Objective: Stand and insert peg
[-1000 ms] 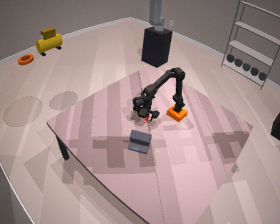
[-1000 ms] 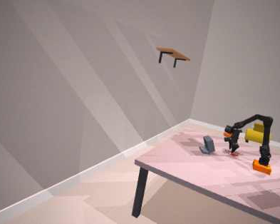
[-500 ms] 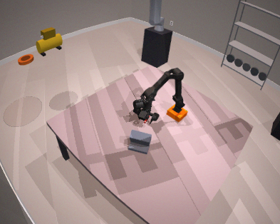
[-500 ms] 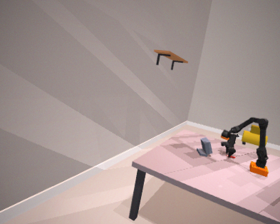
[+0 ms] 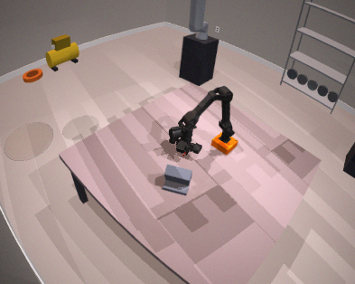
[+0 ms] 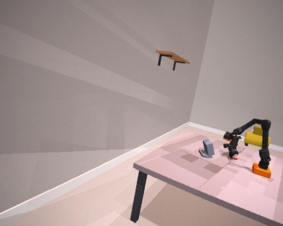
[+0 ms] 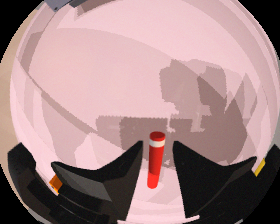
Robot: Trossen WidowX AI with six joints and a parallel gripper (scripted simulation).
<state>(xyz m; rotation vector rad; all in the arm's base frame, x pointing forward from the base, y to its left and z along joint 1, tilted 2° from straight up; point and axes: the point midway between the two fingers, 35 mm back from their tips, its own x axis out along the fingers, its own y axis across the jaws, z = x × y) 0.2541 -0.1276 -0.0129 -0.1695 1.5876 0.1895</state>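
The red peg is 10 mm behind my gripper tip. Also, from my gripper tip: grey sloped panel: 210 mm ahead, 110 mm to the left, 70 mm above.
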